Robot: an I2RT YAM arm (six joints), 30 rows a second.
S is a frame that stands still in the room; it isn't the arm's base.
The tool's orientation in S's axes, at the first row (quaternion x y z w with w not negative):
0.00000, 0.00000, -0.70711, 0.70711
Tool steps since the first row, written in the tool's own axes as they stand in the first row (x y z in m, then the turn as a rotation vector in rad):
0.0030, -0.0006, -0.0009, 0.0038, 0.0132, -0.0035
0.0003, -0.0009, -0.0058, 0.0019, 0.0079, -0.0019
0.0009, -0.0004, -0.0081, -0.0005, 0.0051, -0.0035
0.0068, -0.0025, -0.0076, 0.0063, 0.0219, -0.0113
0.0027, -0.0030, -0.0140, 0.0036, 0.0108, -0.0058
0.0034, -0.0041, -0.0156, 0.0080, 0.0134, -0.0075
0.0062, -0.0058, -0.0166, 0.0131, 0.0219, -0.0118
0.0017, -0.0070, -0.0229, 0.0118, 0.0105, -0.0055
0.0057, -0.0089, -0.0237, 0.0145, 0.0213, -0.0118
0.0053, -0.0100, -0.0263, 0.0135, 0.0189, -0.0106
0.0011, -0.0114, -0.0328, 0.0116, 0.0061, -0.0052
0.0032, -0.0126, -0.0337, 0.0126, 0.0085, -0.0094
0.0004, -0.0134, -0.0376, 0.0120, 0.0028, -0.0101
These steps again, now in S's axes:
-0.0006, -0.0030, -0.0009, 0.0132, -0.0038, -0.0035
-0.0009, -0.0003, -0.0058, 0.0079, -0.0019, -0.0019
-0.0004, -0.0009, -0.0081, 0.0051, 0.0005, -0.0035
-0.0025, -0.0068, -0.0076, 0.0219, -0.0063, -0.0113
-0.0030, -0.0027, -0.0140, 0.0108, -0.0036, -0.0058
-0.0041, -0.0034, -0.0156, 0.0134, -0.0080, -0.0075
-0.0058, -0.0062, -0.0166, 0.0219, -0.0131, -0.0118
-0.0070, -0.0017, -0.0229, 0.0105, -0.0118, -0.0055
-0.0089, -0.0057, -0.0237, 0.0213, -0.0145, -0.0118
-0.0100, -0.0053, -0.0263, 0.0189, -0.0135, -0.0106
-0.0114, -0.0011, -0.0328, 0.0061, -0.0116, -0.0052
-0.0126, -0.0032, -0.0337, 0.0085, -0.0126, -0.0094
-0.0134, -0.0004, -0.0376, 0.0028, -0.0120, -0.0101

